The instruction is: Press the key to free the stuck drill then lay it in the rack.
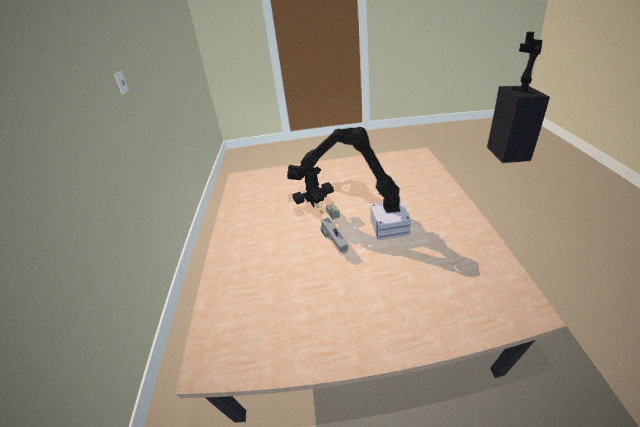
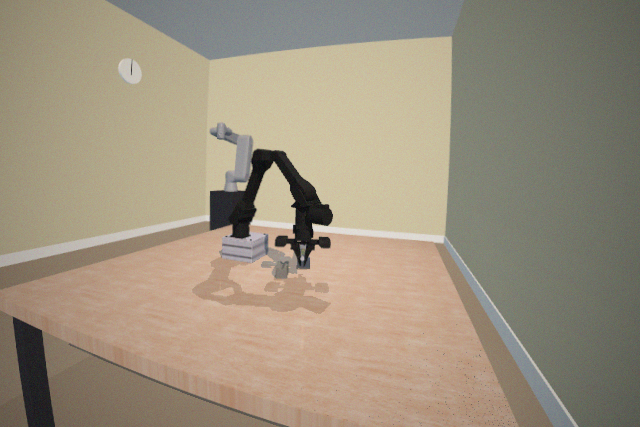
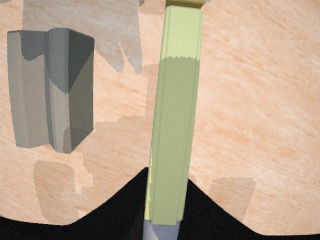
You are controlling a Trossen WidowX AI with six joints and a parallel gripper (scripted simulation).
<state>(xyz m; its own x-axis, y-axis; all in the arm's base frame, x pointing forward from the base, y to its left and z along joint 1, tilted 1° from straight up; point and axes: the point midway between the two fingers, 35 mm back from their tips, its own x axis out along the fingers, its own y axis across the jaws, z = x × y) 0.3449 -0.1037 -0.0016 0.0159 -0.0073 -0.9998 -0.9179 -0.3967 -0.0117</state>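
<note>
The grey rack lies 80 mm behind my gripper tip, 10 mm to the left of it and 30 mm below it. Also, from my gripper tip: drill (20 mm behind, 30 mm to the left, 30 mm above).
</note>
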